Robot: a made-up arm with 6 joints.
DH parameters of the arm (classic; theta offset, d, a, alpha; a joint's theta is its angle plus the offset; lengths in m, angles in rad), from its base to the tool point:
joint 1: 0 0.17 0 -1.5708
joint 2: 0.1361 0 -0.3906 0
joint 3: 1.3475 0 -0.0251 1.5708
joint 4: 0 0.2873 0 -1.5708
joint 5: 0 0 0.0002 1.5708
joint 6: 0 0.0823 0 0
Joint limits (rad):
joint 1: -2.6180..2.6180
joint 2: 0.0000..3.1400
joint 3: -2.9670..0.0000
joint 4: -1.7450..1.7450
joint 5: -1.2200..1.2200
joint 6: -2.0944..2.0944
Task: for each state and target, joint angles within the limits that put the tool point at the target. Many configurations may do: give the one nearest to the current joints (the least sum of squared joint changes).
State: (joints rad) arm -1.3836 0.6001 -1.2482 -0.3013 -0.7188 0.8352
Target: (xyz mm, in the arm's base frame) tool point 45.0 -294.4 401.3
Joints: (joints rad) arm -1.4628 1.3580 -0.6390 -0.3095 -0.5480 0.8352
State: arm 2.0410 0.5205 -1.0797 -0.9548 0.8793 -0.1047
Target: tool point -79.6 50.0 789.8
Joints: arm 2.6180 1.0010 -1.6523 -0.9323 0.0506 -0.1047
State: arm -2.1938 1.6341 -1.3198 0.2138 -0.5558 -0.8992
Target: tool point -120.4 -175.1 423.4
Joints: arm -2.1371 1.0776 -0.5160 0.2206 -0.4415 -0.8992
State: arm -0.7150 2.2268 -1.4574 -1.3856 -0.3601 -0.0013
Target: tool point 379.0 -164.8 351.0
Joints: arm -0.4947 1.7088 -0.9724 -1.4400 -0.4444 -0.0013
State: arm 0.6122 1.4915 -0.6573 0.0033 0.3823 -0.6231
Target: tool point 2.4 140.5 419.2
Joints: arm 1.4670 0.8784 -0.6120 0.2667 0.5935 -0.6231
